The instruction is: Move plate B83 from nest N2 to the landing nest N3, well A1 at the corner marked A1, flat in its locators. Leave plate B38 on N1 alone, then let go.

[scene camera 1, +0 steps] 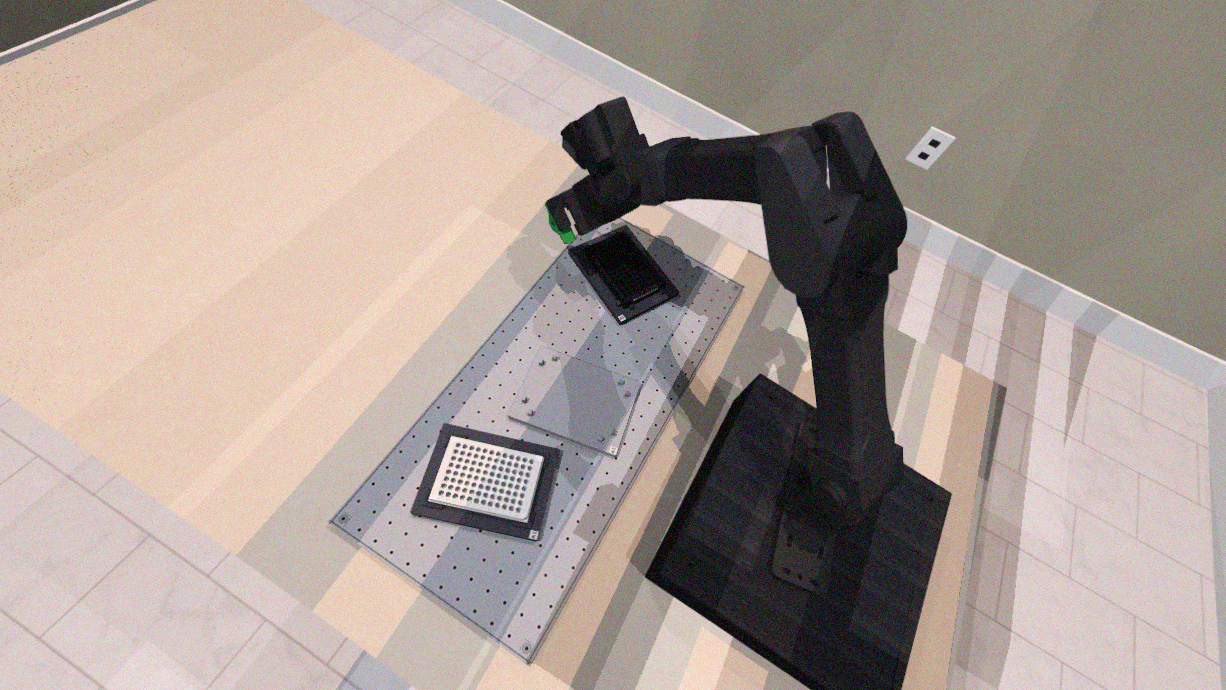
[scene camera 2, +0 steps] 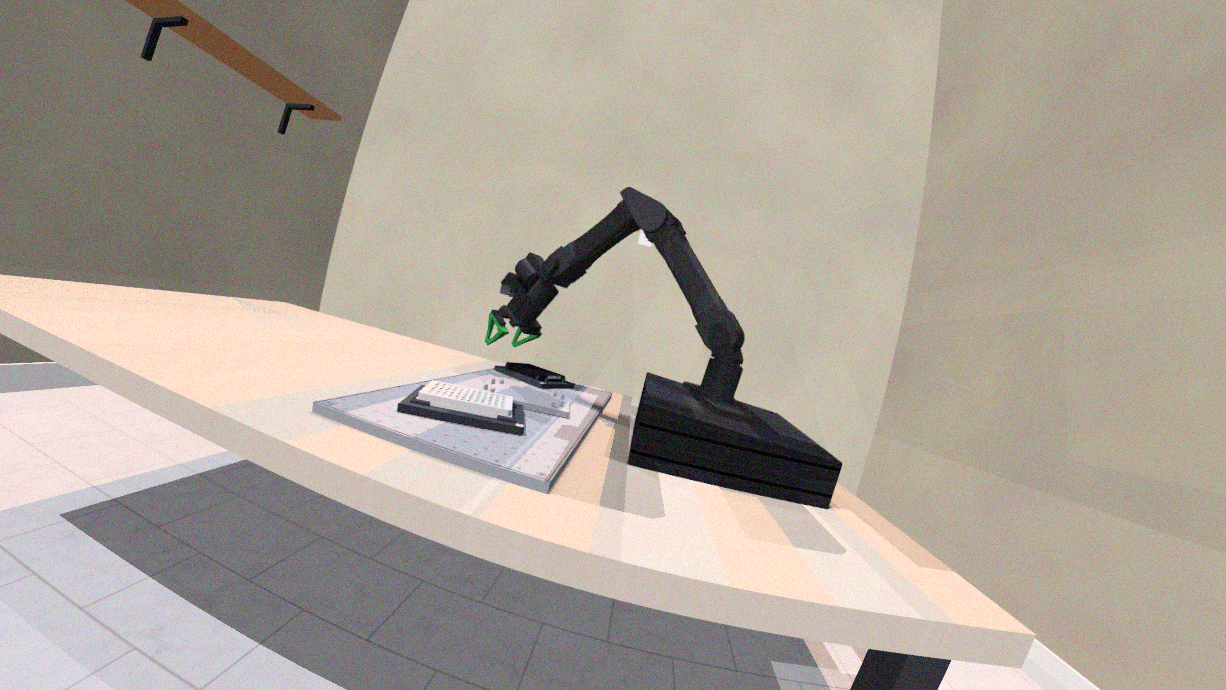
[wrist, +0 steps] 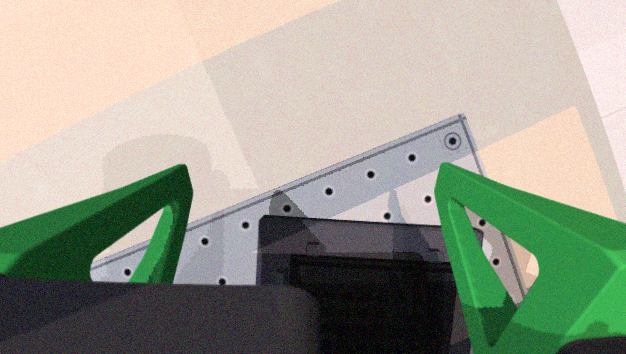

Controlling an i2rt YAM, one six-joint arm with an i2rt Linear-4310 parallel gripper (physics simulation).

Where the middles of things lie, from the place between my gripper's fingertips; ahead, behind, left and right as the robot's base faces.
The grey nest with pegs [scene camera 1: 567,397] is 280 mm to the left of my hand, 120 mm behind it and 50 mm below it.
